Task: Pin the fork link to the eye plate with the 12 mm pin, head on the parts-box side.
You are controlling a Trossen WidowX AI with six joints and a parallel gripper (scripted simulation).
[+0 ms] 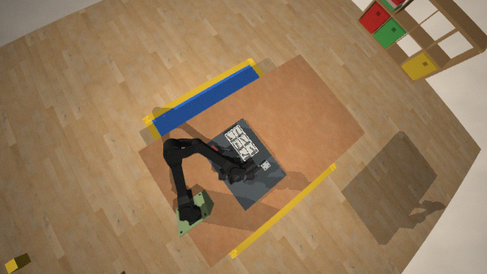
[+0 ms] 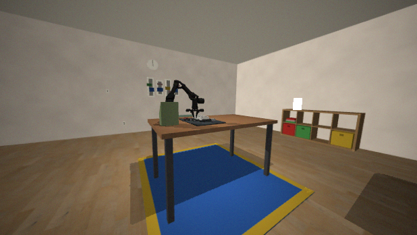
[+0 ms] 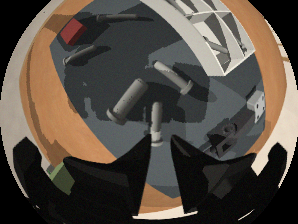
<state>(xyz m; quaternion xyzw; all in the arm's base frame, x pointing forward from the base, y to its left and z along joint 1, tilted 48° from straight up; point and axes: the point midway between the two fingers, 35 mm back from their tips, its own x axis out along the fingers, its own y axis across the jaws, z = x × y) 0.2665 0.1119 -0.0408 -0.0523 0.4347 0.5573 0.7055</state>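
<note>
Now: the grey pin 6 cm below my hand and 1 cm to the left of it. Round my hand: grey mat: 8 cm ahead, 7 cm below, 3 cm to the left; then pale block: 18 cm ahead, 7 cm to the right, 5 cm below; then white parts box: 13 cm to the left, 13 cm ahead, 6 cm below.
</note>
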